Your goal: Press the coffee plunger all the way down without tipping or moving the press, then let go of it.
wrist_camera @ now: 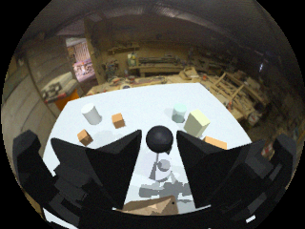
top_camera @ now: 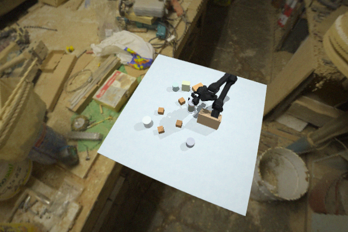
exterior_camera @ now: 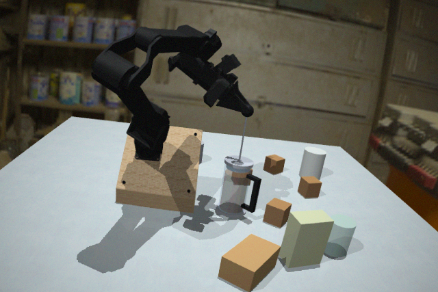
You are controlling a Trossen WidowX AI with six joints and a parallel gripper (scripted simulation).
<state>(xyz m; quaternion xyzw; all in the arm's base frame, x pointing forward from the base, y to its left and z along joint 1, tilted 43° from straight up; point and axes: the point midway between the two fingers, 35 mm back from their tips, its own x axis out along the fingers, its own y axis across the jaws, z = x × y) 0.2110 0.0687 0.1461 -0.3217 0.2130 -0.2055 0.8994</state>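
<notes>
Right now the glass coffee press is 14 cm below my gripper tip and 1 cm to the right of it. From my gripper tip the other things lie so: pale green cylinder: 23 cm below, 22 cm ahead, 17 cm to the right; then orange box: 25 cm to the right, 24 cm below; then pale yellow block: 21 cm to the right, 21 cm below, 13 cm ahead.
</notes>
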